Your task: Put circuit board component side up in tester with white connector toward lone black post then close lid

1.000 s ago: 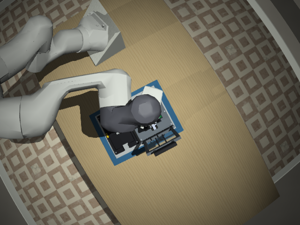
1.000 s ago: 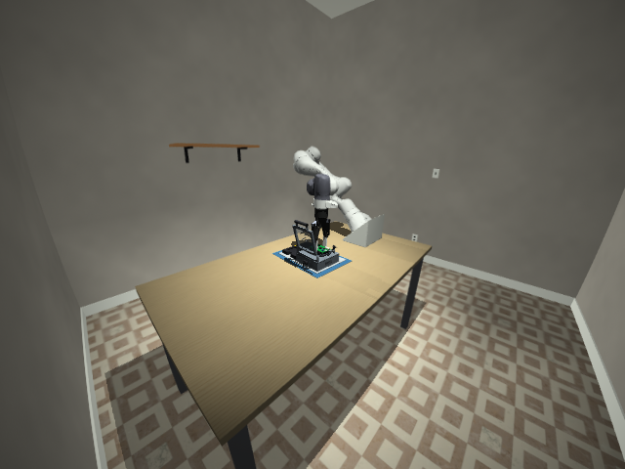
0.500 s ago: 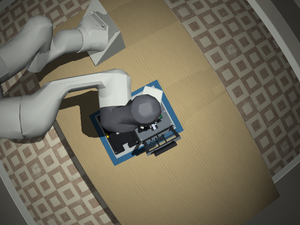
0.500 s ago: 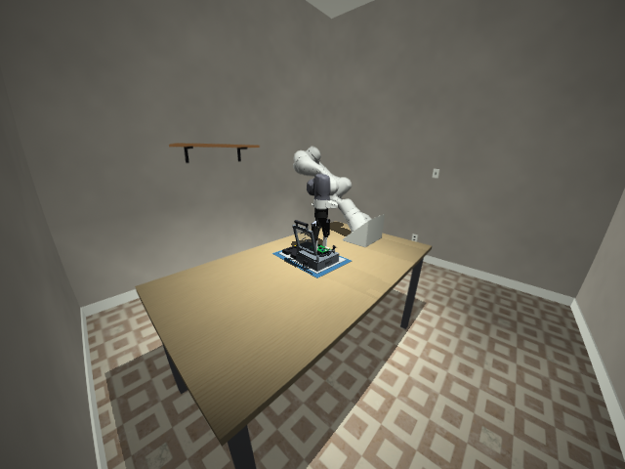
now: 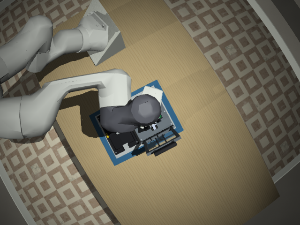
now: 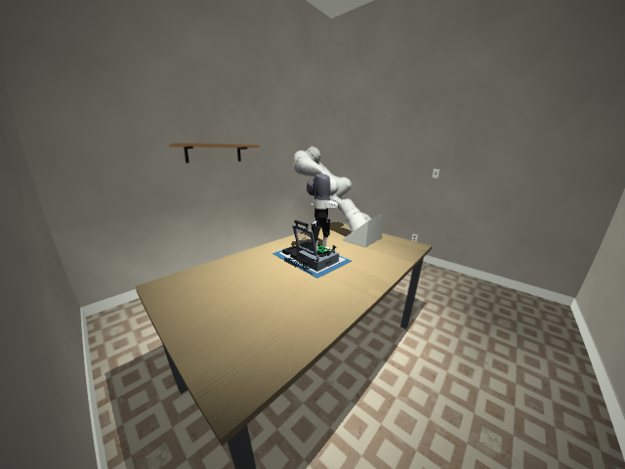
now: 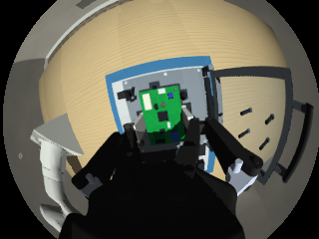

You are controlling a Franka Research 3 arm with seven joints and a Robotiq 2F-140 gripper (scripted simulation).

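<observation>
Right now my hand is 2 cm above the green circuit board. From my hand the other things lie so: black post: 6 cm to the left, 6 cm behind, 2 cm below; tester lid: 12 cm ahead, 8 cm above, 1 cm to the right; black nest: 4 cm below, 1 cm to the left, 1 cm ahead.
</observation>
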